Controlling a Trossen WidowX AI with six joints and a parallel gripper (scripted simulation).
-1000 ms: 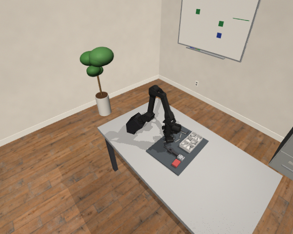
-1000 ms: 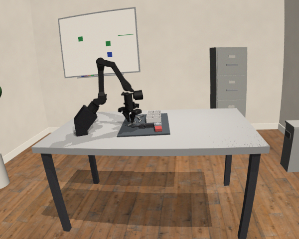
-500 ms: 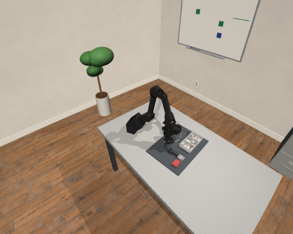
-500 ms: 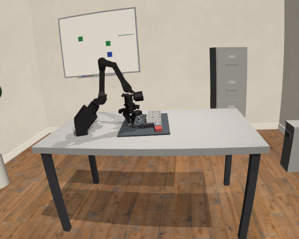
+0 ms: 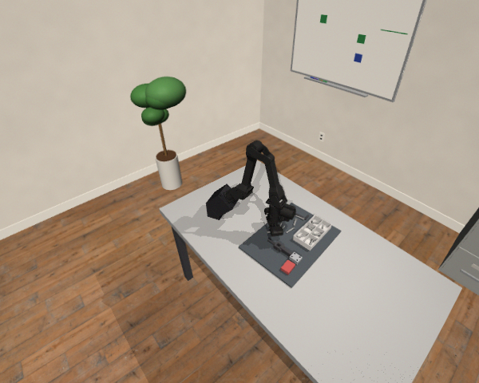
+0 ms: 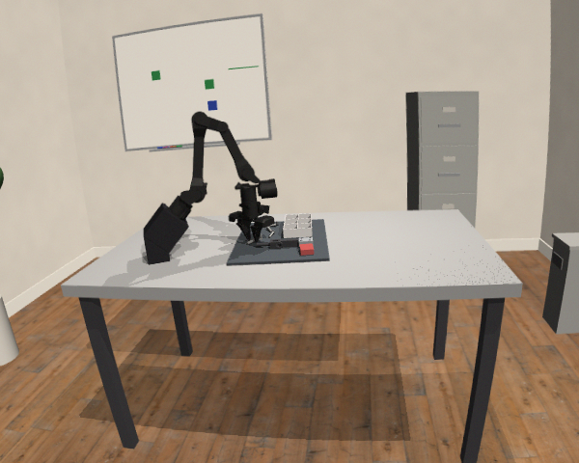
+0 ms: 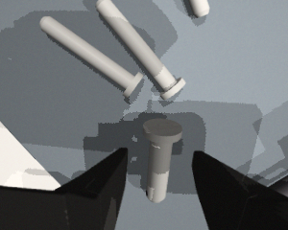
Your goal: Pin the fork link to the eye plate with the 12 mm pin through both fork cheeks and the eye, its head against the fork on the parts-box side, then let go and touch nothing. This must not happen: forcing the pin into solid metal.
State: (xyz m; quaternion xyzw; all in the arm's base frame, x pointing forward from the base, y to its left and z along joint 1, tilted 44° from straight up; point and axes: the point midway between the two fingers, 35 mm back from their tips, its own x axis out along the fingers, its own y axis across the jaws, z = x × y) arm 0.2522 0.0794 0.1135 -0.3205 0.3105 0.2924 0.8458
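Now: hand 30 mm above the grey headed pin. The rest, counted from my hand: mat: 90 mm ahead, 60 mm to the left, 50 mm below; then small grey block: 200 mm ahead, 20 mm to the right, 20 mm below; then eye plate: 130 mm ahead, 30 mm to the right, 30 mm below.
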